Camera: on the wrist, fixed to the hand. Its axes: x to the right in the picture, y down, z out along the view.
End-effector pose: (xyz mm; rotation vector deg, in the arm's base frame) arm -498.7 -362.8 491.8 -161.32 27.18 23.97
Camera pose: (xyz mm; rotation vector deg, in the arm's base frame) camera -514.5 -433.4 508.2 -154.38 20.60 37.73
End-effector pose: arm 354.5 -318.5 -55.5 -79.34 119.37 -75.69
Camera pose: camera 295.4 -294.7 -93.4 -85.68 107.82 -68.36
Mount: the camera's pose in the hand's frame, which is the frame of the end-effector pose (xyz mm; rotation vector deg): 0.1 66.8 -32.2 2.90 -11.46 -3.13
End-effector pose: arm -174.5 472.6 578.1 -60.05 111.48 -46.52
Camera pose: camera -227.4 508.7 540.7 -63.73 98.95 -43.08
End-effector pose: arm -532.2 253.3 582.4 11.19 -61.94 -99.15
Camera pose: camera -468.2 231.4 612.8 4.87 -73.12 -103.20
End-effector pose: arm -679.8 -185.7 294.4 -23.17 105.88 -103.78
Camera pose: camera -688.2 -154.7 227.5 -34.36 95.48 -101.93
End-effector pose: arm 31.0 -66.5 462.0 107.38 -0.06 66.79
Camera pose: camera -20.4 -84.1 512.5 115.51 -1.82 54.17
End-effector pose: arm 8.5 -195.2 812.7 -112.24 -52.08 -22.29
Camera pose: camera 60.1 -243.1 789.3 -111.97 -62.50 -11.52
